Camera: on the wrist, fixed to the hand. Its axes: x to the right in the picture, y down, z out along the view.
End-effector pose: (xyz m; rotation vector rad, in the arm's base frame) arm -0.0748 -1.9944 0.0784 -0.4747 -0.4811 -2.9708
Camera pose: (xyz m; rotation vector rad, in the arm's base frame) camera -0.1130 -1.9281 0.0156 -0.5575 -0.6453 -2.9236
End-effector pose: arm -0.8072 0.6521 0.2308 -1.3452 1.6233 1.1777
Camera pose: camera -0.7240 0.6004 0.2164 -1.2325 1.6138 1.1025
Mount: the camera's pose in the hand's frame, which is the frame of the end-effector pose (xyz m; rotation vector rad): 0.0133 -0.0865 -0.0463 0.1075 -0.0627 -0.0055
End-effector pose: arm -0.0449 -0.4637 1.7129 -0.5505 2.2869 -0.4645
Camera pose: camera -0.0654 -0.5358 1.7776 -0.5108 2.1871 -0.5616
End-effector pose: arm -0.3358 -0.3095 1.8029 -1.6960 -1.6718 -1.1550
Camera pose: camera -0.4314 -0.3290 1.8195 -1.6775 -1.7449 -1.0051
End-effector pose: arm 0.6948 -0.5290 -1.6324 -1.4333 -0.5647 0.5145
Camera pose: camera 0.7341 -0.5623 -1.5479 -1.3169 -0.5823 0.5787
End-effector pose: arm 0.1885 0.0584 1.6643 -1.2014 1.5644 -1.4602
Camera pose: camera 0.1564 0.0673 1.7575 -1.1784 1.4236 -1.4767
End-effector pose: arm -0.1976 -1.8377 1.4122 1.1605 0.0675 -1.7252
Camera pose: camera -0.2323 -1.7805 1.3392 1.1840 -0.0611 -1.7869
